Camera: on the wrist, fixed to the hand. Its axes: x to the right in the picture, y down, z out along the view.
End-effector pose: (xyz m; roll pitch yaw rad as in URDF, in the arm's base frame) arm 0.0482 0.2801 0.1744 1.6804 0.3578 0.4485
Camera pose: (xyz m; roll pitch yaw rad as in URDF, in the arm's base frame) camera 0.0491 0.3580 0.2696 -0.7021 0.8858 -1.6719
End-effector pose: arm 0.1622 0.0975 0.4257 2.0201 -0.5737 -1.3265
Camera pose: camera 0.1776 0.1685 0.5249 1.1541 0.9934 -1.7582
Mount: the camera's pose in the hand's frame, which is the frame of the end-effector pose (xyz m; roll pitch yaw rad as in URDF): -0.0009 0.0930 -0.0805 -0.0264 -0.6793 -1.6201
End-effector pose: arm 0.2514 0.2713 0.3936 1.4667 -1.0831 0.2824
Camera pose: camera 0.1546 0.3366 0.4322 1.1500 0.3741 -0.5779
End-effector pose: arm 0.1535 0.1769 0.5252 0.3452 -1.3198 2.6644
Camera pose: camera 0.0629 0.0946 0.5133 1.2764 -0.0444 0.7596
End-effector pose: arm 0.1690 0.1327 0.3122 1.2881 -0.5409 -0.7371
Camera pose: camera 0.2123 0.2328 0.3690 0.5565 0.5343 -1.9996
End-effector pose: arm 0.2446 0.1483 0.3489 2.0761 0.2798 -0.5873
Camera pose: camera 0.2856 0.1515 0.4648 -1.1372 1.2089 3.0666
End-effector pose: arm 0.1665 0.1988 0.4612 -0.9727 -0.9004 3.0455
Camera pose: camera 0.0731 0.2220 0.3846 1.5762 -0.6295 -0.1973
